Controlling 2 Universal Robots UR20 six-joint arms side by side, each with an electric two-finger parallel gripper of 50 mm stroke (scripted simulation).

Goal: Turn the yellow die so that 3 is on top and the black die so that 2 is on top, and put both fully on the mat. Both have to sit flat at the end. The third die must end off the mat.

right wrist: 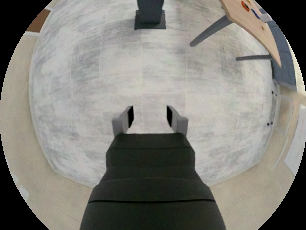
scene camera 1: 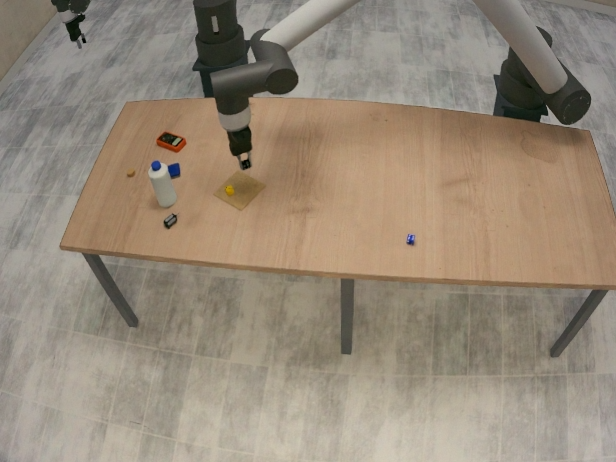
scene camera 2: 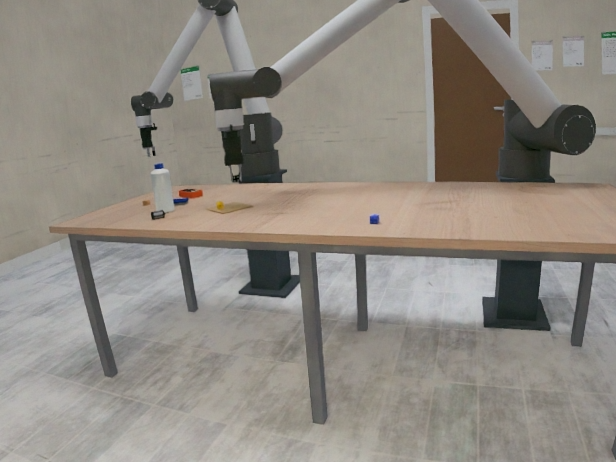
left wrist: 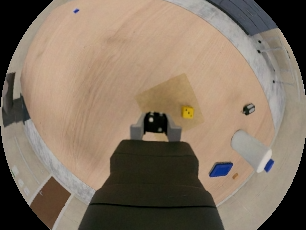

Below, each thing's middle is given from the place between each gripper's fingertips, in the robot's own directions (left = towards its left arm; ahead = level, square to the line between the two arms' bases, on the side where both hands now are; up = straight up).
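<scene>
Tan mat (scene camera 1: 246, 188): 120 mm below my left hand, 20 mm ahead of it, 30 mm to the right of it. White bottle (scene camera 1: 159, 175): 300 mm to the right of my left hand, 120 mm ahead of it, 30 mm below it.
Relative to the white bottle, my right hand is 70 mm above it, 870 mm short of it and 950 mm to the right of it. The tan mat is 780 mm ahead of my right hand, 1220 mm to the left of it and 160 mm below it.
</scene>
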